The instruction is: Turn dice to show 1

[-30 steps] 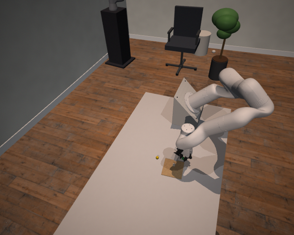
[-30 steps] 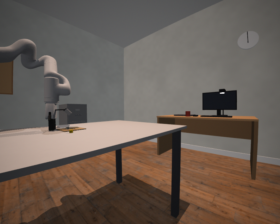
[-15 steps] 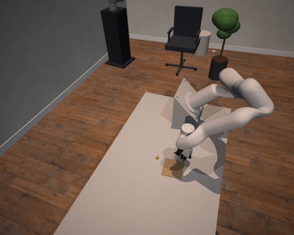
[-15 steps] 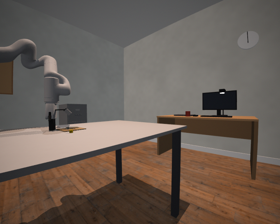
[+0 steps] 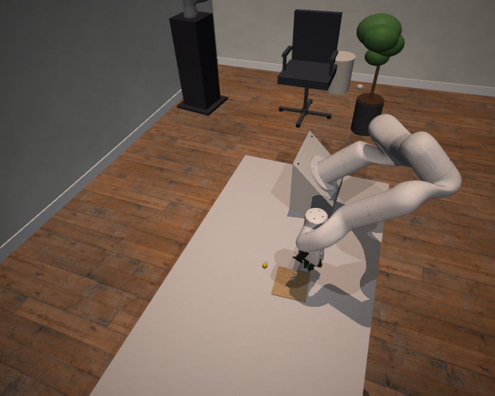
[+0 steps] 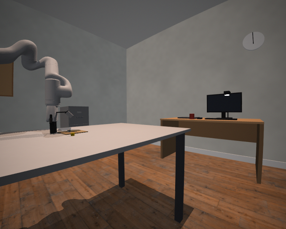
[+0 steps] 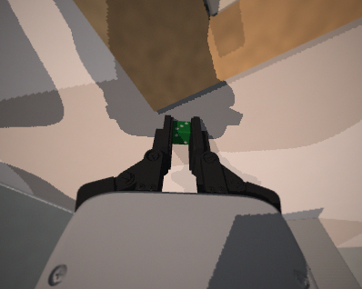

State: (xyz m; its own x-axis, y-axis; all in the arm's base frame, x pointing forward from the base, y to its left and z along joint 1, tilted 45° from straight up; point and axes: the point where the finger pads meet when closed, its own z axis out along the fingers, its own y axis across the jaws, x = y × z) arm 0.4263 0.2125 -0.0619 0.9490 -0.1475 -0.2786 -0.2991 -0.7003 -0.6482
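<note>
Right now the white die is 80 mm ahead of my hand, 40 mm to the right of it and 10 mm below it. Round my hand: mat (110 mm ahead, 40 mm to the right, 20 mm below); yellow die (170 mm to the right, 80 mm ahead, 10 mm below); green die (10 mm below).
</note>
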